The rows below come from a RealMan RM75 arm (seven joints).
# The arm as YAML. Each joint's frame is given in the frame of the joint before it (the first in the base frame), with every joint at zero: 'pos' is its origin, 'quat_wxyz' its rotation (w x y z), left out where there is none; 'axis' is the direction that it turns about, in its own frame. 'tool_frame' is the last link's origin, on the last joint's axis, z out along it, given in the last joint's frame.
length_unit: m
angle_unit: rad
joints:
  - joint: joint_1
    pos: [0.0, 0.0, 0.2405]
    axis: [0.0, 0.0, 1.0]
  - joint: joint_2
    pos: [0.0, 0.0, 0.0]
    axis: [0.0, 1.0, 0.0]
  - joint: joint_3
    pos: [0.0, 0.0, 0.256]
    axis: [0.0, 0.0, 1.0]
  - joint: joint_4
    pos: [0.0, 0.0, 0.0]
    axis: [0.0, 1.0, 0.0]
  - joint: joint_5
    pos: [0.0, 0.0, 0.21]
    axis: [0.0, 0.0, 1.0]
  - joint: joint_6
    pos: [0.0, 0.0, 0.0]
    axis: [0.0, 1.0, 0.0]
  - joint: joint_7
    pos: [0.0, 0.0, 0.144]
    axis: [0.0, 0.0, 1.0]
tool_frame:
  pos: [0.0, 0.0, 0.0]
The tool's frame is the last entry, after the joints.
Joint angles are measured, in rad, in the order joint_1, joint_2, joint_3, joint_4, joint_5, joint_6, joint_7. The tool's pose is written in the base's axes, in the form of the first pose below.
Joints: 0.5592 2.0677 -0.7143 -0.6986 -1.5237 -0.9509 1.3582
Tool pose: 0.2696 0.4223 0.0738 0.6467 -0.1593 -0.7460 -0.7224 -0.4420 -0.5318
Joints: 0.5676 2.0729 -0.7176 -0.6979 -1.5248 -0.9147 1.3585
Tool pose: 0.2695 0.4261 0.0724 0.6481 -0.1647 -0.7435 -0.7280 -0.4208 -0.5413
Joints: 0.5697 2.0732 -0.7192 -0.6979 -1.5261 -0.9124 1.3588
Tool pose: 0.2687 0.4267 0.0720 0.6496 -0.1650 -0.7421 -0.7266 -0.4219 -0.5423
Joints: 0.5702 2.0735 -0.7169 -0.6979 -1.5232 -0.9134 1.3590
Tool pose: 0.2684 0.4268 0.0725 0.6465 -0.1629 -0.7453 -0.7288 -0.4207 -0.5403
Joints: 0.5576 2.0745 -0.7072 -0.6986 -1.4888 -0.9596 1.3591
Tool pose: 0.2673 0.4217 0.0751 0.6160 -0.1441 -0.7744 -0.7419 -0.4365 -0.5089
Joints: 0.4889 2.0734 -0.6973 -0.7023 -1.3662 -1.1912 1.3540
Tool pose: 0.2618 0.3918 0.0833 0.5128 -0.0687 -0.8558 -0.7361 -0.5483 -0.3970
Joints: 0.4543 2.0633 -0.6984 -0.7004 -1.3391 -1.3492 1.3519
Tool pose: 0.2570 0.3712 0.0862 0.4845 -0.0400 -0.8739 -0.6833 -0.6411 -0.3495
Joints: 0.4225 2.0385 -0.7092 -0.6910 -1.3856 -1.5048 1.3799
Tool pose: 0.2578 0.3479 0.0829 0.4950 -0.0834 -0.8649 -0.6153 -0.7365 -0.2812
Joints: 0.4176 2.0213 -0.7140 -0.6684 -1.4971 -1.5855 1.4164
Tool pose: 0.2629 0.3336 0.0695 0.5353 -0.1862 -0.8239 -0.5833 -0.7869 -0.2012
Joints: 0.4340 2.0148 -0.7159 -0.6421 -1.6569 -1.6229 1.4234
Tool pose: 0.2686 0.3242 0.0487 0.6118 -0.2886 -0.7365 -0.5546 -0.8204 -0.1393
